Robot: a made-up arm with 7 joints.
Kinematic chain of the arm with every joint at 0, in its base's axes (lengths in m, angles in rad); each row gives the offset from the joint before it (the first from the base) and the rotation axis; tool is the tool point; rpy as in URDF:
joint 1: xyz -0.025 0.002 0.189 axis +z
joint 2: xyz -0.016 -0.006 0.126 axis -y
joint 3: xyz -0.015 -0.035 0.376 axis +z
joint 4: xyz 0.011 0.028 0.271 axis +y
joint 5: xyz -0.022 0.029 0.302 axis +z
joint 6: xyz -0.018 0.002 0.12 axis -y
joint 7: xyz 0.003 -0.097 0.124 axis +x
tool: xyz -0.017 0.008 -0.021 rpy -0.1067 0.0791 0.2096
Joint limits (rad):
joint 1: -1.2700..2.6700
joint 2: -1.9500..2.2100
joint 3: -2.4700..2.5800
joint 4: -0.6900..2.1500
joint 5: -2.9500..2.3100
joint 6: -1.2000..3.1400
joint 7: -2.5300..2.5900
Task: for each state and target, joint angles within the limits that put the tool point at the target. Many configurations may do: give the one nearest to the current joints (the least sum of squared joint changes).
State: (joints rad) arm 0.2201 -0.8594 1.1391 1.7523 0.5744 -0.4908 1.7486
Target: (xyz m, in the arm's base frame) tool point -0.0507 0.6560 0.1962
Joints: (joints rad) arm 0.8950 -1.3297 1.0624 1.8246 0.5778 -0.4453 1.7757
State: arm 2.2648 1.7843 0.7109 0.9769 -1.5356 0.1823 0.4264
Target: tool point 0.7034 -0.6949 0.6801
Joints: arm 2.6362 1.5229 0.5070 1.1084 -1.5079 0.1365 0.4252
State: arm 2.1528 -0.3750 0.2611 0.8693 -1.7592 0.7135 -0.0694
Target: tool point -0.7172 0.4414 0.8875
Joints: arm 2.2751 -0.5925 0.2782 1.1487 -1.8346 0.7496 -0.0573
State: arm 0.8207 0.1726 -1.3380 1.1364 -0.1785 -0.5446 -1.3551
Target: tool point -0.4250 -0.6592 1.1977
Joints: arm 0.6229 0.6314 -1.4593 0.5770 -0.3147 -0.3321 -1.4265
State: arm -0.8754 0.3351 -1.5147 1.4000 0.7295 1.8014 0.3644
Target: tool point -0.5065 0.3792 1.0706
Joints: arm -1.2700 0.4426 -1.6465 1.0739 0.6361 1.8117 0.3817
